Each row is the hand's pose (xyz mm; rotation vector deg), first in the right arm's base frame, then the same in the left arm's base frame.
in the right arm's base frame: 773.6 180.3 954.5 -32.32 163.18 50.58
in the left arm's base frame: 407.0 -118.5 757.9 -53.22 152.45 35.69
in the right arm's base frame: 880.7 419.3 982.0 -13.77 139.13 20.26
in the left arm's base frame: 456.1 139.6 775.5 -32.02 125.23 14.65
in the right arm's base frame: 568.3 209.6 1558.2 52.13 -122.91 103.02
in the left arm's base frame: 52.6 -81.0 1287.5 -52.32 115.94 -121.26
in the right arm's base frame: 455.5 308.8 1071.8 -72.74 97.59 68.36
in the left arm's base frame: 51.1 -52.9 779.2 -93.26 86.26 58.01
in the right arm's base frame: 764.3 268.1 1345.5 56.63 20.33 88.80
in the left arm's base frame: 281.6 -0.3 1119.8 38.65 21.65 102.95
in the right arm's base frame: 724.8 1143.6 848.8 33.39 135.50 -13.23
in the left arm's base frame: 204.5 797.3 509.2 16.47 122.35 -10.88
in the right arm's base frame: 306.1 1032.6 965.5 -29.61 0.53 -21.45
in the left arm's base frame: -201.1 608.1 540.4 -33.15 -17.53 -13.37
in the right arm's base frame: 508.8 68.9 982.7 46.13 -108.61 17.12
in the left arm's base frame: 170.0 -282.2 739.5 52.79 -114.77 37.79
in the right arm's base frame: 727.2 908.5 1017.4 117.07 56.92 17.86
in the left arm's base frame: 208.5 584.5 705.2 100.20 59.83 33.69
